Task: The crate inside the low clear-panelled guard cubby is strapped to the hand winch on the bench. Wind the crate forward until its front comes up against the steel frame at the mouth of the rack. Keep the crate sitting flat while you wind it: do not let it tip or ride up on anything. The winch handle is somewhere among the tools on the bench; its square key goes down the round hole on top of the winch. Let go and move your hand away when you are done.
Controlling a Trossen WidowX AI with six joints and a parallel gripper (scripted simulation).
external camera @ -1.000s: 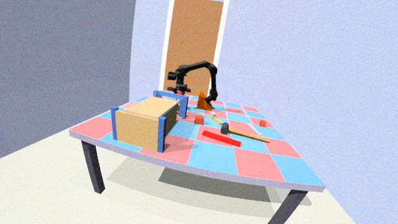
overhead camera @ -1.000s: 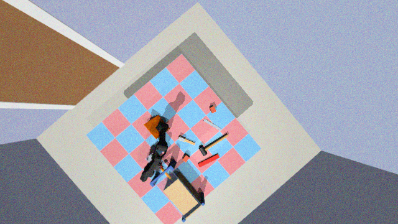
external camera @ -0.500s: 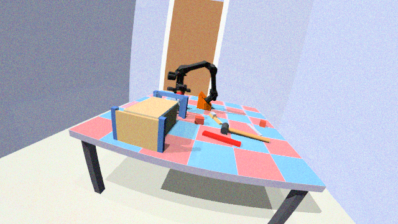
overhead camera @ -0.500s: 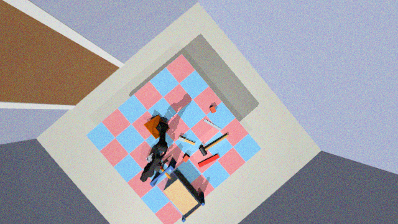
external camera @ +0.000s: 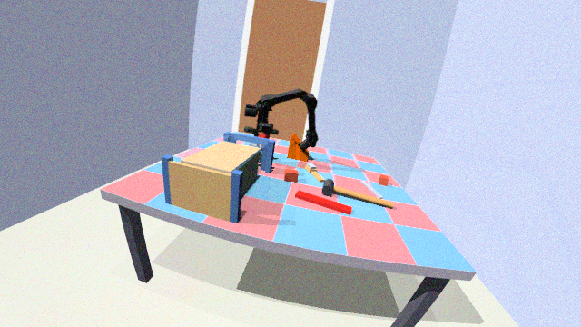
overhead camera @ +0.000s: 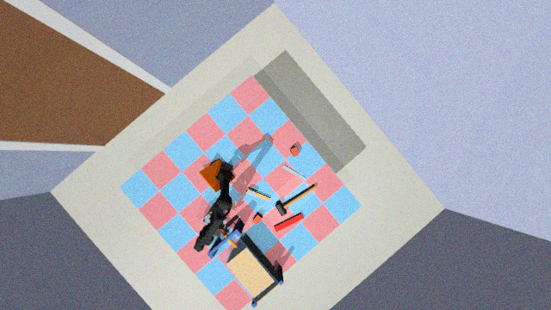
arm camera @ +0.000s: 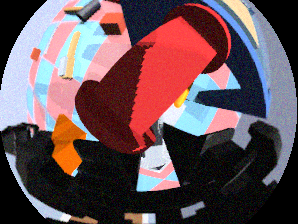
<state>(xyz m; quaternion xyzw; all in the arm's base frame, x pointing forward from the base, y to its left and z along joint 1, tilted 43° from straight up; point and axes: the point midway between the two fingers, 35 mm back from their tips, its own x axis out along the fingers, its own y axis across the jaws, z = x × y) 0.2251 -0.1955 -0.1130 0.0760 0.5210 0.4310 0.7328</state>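
Right now the dark red knob is 5 cm above my gripper tip, 4 cm ahead of it and 3 cm to the left of it. From my gripper tip the other things lie so: winch: 6 cm below, 6 cm behind, 4 cm to the right; blue steel frame: 12 cm ahead, 2 cm to the right, 2 cm above; brush: 33 cm to the left, 7 cm below, 3 cm ahead.
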